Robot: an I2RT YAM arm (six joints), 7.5 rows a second.
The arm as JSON. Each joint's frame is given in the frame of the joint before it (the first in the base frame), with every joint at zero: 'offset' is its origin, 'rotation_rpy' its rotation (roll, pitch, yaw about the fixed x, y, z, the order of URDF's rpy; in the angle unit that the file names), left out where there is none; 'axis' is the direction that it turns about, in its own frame. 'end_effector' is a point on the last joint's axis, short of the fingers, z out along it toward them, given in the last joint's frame.
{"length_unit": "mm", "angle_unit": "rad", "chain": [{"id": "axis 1", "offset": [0.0, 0.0, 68.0], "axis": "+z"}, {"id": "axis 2", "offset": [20.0, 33.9, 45.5], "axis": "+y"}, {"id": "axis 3", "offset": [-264.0, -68.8, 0.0], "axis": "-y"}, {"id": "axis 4", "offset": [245.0, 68.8, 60.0], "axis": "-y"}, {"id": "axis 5", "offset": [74.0, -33.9, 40.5], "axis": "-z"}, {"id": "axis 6", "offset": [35.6, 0.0, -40.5], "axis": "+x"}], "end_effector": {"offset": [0.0, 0.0, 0.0], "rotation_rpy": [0.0, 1.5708, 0.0]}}
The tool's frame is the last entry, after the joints.
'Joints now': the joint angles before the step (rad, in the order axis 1, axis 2, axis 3, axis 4, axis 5, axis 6). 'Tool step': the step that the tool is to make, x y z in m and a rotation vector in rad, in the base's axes. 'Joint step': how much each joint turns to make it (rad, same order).
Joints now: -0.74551 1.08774 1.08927 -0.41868 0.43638 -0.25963
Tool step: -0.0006 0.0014 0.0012 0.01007 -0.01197 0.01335
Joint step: 0.00011 -0.00444 0.00396 -0.01044 -0.01840 0.00967
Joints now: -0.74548 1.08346 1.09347 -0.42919 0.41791 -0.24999
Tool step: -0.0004 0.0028 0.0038 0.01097 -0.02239 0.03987
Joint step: 0.00136 -0.00811 0.00997 -0.01144 -0.04462 0.00618
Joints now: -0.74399 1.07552 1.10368 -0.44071 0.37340 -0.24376
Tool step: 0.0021 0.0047 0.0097 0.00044 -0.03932 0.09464
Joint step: 0.00783 -0.00727 0.02522 -0.00074 -0.09044 -0.00928
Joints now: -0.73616 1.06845 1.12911 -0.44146 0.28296 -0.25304
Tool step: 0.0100 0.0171 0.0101 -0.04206 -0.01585 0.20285
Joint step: 0.06595 -0.01948 0.01128 0.02393 -0.12094 -0.06952
